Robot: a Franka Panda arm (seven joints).
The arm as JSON. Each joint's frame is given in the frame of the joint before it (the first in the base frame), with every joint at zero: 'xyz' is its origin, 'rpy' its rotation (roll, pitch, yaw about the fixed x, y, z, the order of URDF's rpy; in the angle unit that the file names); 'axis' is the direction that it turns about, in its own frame. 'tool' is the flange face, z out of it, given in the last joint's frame.
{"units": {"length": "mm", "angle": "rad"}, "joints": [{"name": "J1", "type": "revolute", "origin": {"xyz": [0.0, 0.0, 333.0], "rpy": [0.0, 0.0, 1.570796]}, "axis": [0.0, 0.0, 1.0]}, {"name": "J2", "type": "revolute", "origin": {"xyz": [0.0, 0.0, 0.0], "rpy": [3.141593, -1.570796, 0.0]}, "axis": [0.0, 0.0, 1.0]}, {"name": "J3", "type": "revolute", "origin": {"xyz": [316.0, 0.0, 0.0], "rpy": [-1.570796, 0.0, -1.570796]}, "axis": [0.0, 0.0, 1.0]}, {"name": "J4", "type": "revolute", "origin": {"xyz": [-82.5, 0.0, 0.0], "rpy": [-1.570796, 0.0, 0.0]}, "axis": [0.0, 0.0, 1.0]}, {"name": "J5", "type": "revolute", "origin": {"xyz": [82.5, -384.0, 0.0], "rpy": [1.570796, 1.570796, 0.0]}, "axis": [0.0, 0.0, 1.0]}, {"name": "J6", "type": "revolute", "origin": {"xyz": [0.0, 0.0, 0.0], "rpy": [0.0, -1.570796, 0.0]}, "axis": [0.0, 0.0, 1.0]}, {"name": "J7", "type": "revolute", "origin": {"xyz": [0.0, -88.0, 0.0], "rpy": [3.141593, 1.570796, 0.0]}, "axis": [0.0, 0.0, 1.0]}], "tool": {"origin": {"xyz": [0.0, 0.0, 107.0], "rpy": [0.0, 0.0, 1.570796]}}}
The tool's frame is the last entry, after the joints.
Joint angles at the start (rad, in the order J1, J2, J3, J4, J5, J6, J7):
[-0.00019, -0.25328, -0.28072, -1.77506, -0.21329, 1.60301, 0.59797]
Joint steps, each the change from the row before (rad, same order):
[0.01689, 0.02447, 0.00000, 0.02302, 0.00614, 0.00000, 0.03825]
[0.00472, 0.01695, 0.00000, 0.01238, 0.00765, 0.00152, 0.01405]
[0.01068, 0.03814, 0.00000, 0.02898, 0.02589, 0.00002, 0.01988]
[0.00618, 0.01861, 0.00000, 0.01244, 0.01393, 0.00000, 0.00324]
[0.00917, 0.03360, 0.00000, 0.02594, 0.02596, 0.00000, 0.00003]
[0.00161, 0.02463, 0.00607, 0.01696, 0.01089, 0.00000, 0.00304]
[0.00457, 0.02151, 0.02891, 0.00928, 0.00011, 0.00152, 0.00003]
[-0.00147, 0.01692, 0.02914, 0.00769, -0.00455, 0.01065, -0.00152]
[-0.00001, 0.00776, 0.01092, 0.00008, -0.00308, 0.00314, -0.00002]
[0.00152, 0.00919, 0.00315, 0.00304, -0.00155, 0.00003, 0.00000]
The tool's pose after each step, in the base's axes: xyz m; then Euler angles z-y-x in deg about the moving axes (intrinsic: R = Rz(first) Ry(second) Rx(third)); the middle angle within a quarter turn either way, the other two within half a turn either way. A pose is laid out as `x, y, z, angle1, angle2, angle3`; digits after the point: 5 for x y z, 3 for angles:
0.46065, -0.16434, 0.65652, -51.045, -8.172, 175.739
0.46718, -0.16166, 0.65462, -51.608, -8.015, 175.910
0.48167, -0.15443, 0.65011, -52.242, -7.199, 176.499
0.48887, -0.15012, 0.64692, -52.112, -6.651, 176.726
0.50150, -0.14305, 0.64255, -51.675, -5.769, 177.254
0.51057, -0.13781, 0.63834, -51.426, -5.357, 177.195
0.52164, -0.11963, 0.63233, -49.455, -5.216, 176.509
0.53092, -0.10490, 0.62849, -47.688, -5.679, 176.116
0.53458, -0.09913, 0.62484, -47.001, -5.674, 175.725
0.53776, -0.09663, 0.62146, -46.697, -5.534, 175.354

